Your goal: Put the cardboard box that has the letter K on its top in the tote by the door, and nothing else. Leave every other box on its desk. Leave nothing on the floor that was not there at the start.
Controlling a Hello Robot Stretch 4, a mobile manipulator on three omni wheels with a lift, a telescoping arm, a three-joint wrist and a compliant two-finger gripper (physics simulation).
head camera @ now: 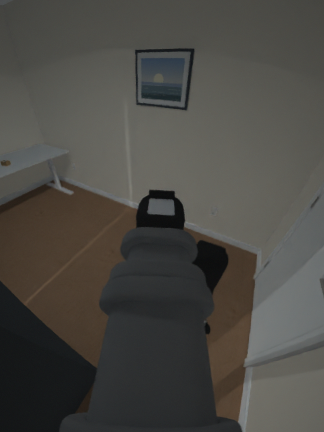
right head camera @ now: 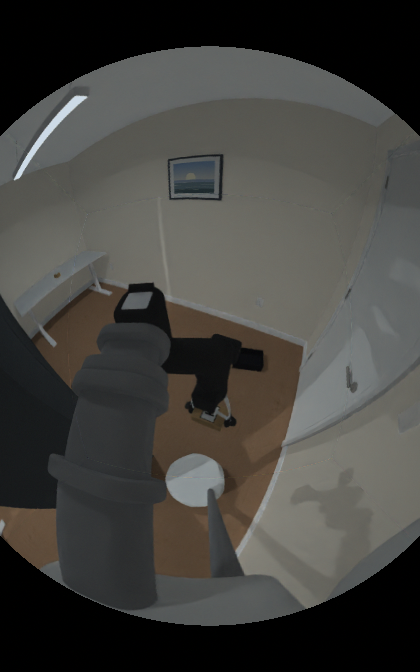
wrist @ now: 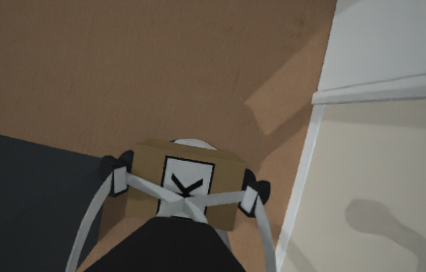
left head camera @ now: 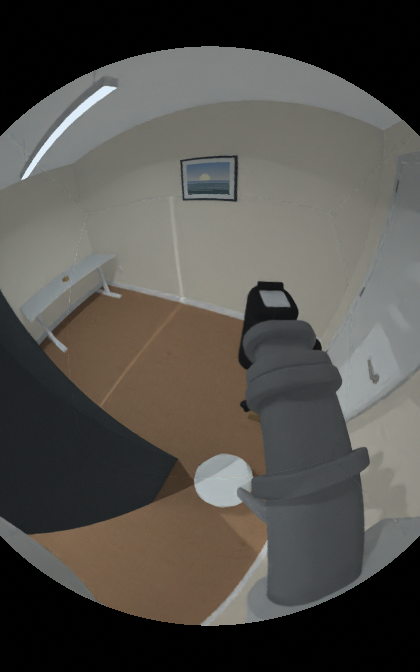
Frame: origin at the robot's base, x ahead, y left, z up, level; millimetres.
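Seen in the pictures: gripper, between the fingertips: (wrist: 187, 174).
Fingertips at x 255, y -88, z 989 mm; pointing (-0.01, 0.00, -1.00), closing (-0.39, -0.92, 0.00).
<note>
A point is followed by its place in that frame.
The cardboard box with the letter K on its top (wrist: 227, 200) (right head camera: 212, 425) (left head camera: 254, 416) is between the two fingertips of my gripper (wrist: 187, 174) {x 255, y -88, z 989 mm} (right head camera: 210, 414), which is shut on it. The K label faces the wrist camera. The box is held level above the brown floor. A black, open-looking container, which appears to be the tote (right head camera: 250, 359), stands on the floor beyond the gripper in the right head view, near the wall corner and the door (right head camera: 340, 360). My wrist partly covers its left side. The tote does not show in the wrist view.
A dark shelf unit (head camera: 40, 360) {x 148, y 368, z 827 mm} (left head camera: 75, 440) (right head camera: 25, 440) (wrist: 40, 200) {x 181, y 354, z 573 mm} stands close on the left. A white desk (head camera: 30, 159) {x 2142, y 1801, z 693 mm} (left head camera: 95, 265) (right head camera: 85, 265) at the far left carries a small brown box (head camera: 5, 163) {x 1914, y 1981, z 728 mm} (left head camera: 65, 279) (right head camera: 57, 275). Walls run ahead and at right.
</note>
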